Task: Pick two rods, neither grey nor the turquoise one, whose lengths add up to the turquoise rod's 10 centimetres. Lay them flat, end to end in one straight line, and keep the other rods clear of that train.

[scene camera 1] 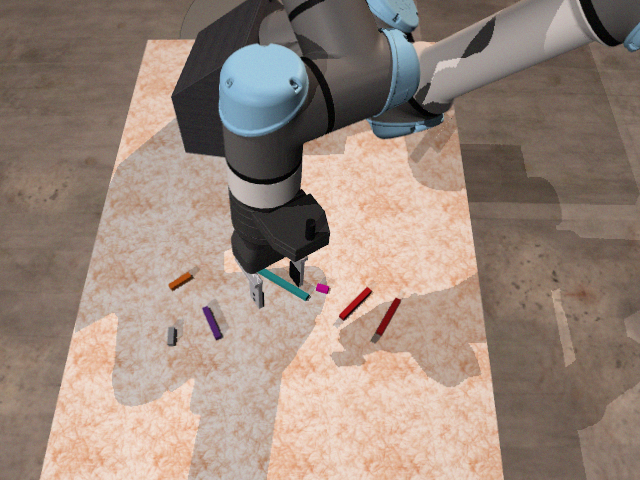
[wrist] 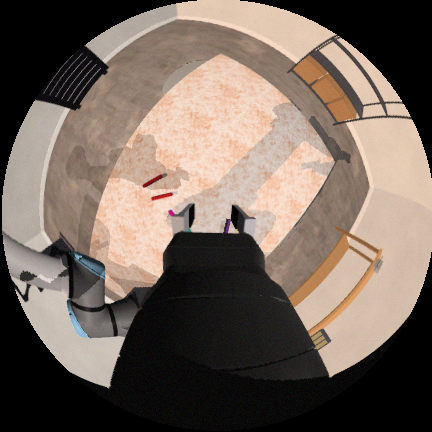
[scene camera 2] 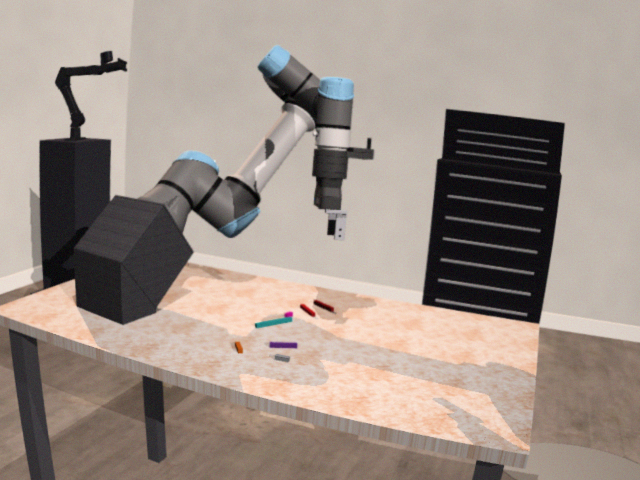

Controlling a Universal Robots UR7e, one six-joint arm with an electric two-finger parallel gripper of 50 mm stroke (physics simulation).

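Frame: origin at the arm's base, x ahead, y left, z up, level; metres.
Seen in the pictures: gripper, fingertip midpoint: (scene camera 1: 276,290) (wrist: 212,211) (scene camera 2: 335,237); arm's base, link origin: (wrist: 132,317) (scene camera 2: 154,223).
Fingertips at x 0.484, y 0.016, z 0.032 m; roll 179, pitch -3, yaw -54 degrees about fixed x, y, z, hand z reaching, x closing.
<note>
Pixels of each thing's middle, then the offset from my fingertips to it. Level surfaces: height alone.
- turquoise rod, body centre: (scene camera 1: 282,283) (scene camera 2: 273,322) dx -0.133, dy -0.013, dz -0.224 m
- short magenta rod, body centre: (scene camera 1: 322,288) (scene camera 2: 288,314) (wrist: 171,212) dx -0.125, dy +0.055, dz -0.224 m
- purple rod, body centre: (scene camera 1: 211,322) (scene camera 2: 283,345) (wrist: 226,227) dx -0.055, dy -0.124, dz -0.224 m
- orange rod, body centre: (scene camera 1: 180,281) (scene camera 2: 238,347) dx -0.130, dy -0.187, dz -0.224 m
- small grey rod, body centre: (scene camera 1: 171,336) (scene camera 2: 282,358) dx -0.028, dy -0.187, dz -0.224 m
- mottled orange-white table, surface height: dz -0.228 m
My gripper (scene camera 1: 278,295) (scene camera 2: 336,238) (wrist: 212,211) is open and empty, high above the table. The turquoise rod (scene camera 1: 284,284) (scene camera 2: 273,322) lies flat; in scene camera 1 the gripper hides its far end. A short magenta rod (scene camera 1: 322,288) (scene camera 2: 288,314) (wrist: 171,213) lies close to its right end. Two red rods lie apart on the right, one (scene camera 1: 355,303) (scene camera 2: 307,310) (wrist: 162,196) nearer the magenta rod, the other (scene camera 1: 388,317) (scene camera 2: 324,305) (wrist: 153,180) further right. A purple rod (scene camera 1: 211,322) (scene camera 2: 283,345) (wrist: 227,226) and an orange rod (scene camera 1: 180,281) (scene camera 2: 238,347) lie apart on the left.
A small grey rod (scene camera 1: 171,336) (scene camera 2: 282,357) lies left of the purple rod in scene camera 1. The rods rest on a mottled orange-white table (scene camera 1: 361,423) (scene camera 2: 392,413) (wrist: 200,125). The arm's dark base block (scene camera 1: 204,103) (scene camera 2: 124,258) stands at the table's far end. A black cabinet (scene camera 2: 491,217) stands beyond the table.
</note>
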